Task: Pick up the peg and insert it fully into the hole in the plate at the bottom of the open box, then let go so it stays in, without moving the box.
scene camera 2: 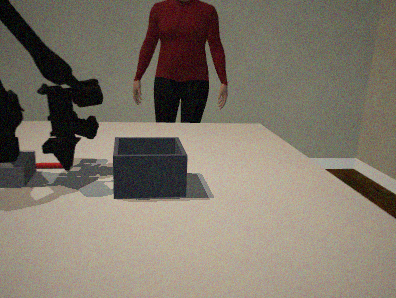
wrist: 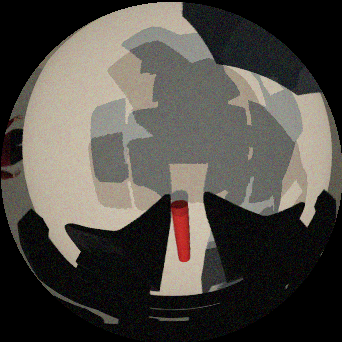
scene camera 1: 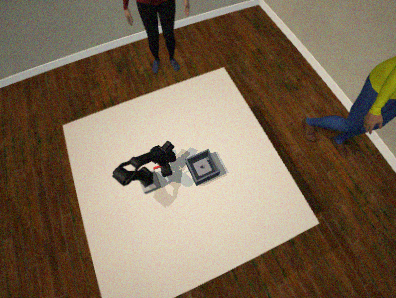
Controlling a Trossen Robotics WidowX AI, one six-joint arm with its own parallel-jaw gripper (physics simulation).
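Places are measured from the arm's base along level axes (x ahead, y left, z up), in centimetres.
Pixels of known places: gripper, fingertip midpoint: (scene camera 2: 69,168) (wrist: 186,197) (scene camera 1: 165,165); arm's base, origin of the base link: (scene camera 2: 2,157) (scene camera 1: 147,180).
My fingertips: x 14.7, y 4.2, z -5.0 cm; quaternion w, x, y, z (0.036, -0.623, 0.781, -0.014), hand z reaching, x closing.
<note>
Ahead of a thing's pixels: the offset from my fingertips to its top centre. Level surfaces: height alone.
The red peg {dx -4.0, dy +1.4, dz +1.2 cm} (scene camera 1: 157,167) (scene camera 2: 48,165) (wrist: 182,232) lies flat on the pale table, beside the arm's base. My gripper (scene camera 2: 68,166) (wrist: 186,197) is low over the peg. Its fingers stand partly apart on either side of the peg in the wrist view, with the peg close to the left finger and a gap to the right finger, so it is open and not holding the peg. The open dark box {dx +18.3, dy -15.2, dz +9.6 cm} (scene camera 1: 207,180) (scene camera 2: 150,177) (wrist: 255,45) stands upright, apart from the gripper. The light plate {dx +18.3, dy -15.2, dz +5.9 cm} (scene camera 1: 198,171) with its small dark hole (scene camera 1: 202,167) shows inside it.
The arm's grey base (scene camera 1: 150,188) (scene camera 2: 17,172) stands close beside the peg. The box is on the gripper's other side from the base. The arm's shadows fall on the table {dz -0.2 cm} (scene camera 1: 240,220) (scene camera 2: 250,240) between gripper and box. Two people stand beyond the table.
</note>
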